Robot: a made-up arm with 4 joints. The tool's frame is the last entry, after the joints.
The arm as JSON. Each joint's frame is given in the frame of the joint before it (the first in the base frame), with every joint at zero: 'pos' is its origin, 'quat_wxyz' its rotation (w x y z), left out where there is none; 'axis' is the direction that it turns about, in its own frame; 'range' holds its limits. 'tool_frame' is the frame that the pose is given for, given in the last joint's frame.
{
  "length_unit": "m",
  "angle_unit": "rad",
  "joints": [
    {
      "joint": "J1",
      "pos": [
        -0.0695,
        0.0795,
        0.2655
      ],
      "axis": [
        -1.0,
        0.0,
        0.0
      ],
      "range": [
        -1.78,
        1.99
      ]
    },
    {
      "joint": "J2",
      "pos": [
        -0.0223,
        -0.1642,
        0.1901
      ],
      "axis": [
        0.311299,
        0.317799,
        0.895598
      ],
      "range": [
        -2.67,
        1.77
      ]
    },
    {
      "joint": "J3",
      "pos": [
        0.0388,
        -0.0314,
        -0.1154
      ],
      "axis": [
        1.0,
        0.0,
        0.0
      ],
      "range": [
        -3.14,
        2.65
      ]
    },
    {
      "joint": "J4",
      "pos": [
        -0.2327,
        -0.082,
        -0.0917
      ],
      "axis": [
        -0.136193,
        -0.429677,
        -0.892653
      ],
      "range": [
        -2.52,
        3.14
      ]
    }
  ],
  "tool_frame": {
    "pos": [
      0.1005,
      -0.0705,
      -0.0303
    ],
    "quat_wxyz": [
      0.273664,
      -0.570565,
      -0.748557,
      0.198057
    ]
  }
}
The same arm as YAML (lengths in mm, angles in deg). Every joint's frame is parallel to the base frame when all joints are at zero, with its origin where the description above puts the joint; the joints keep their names.
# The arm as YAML. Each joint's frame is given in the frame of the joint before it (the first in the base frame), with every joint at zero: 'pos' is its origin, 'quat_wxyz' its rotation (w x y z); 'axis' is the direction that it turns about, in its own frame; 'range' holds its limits. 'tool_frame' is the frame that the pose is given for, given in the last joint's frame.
length_unit: mm
angle_unit: deg
joints:
  - joint: J1
    pos: [-69.5, 79.5, 265.5]
    quat_wxyz: [1.0, 0.0, 0.0, 0.0]
    axis: [-1.0, 0.0, 0.0]
    range: [-101.99, 114.02]
  - joint: J2
    pos: [-22.3, -164.2, 190.1]
    quat_wxyz: [1.0, 0.0, 0.0, 0.0]
    axis: [0.311299, 0.317799, 0.895598]
    range: [-152.98, 101.41]
  - joint: J3
    pos: [38.8, -31.4, -115.4]
    quat_wxyz: [1.0, 0.0, 0.0, 0.0]
    axis: [1.0, 0.0, 0.0]
    range: [-179.91, 151.83]
  - joint: J4
    pos: [-232.7, -82.0, -91.7]
    quat_wxyz: [1.0, 0.0, 0.0, 0.0]
    axis: [-0.136193, -0.429677, -0.892653]
    range: [-144.39, 179.91]
tool_frame:
  pos: [100.5, -70.5, -30.3]
  quat_wxyz: [0.273664, -0.570565, -0.748557, 0.198057]

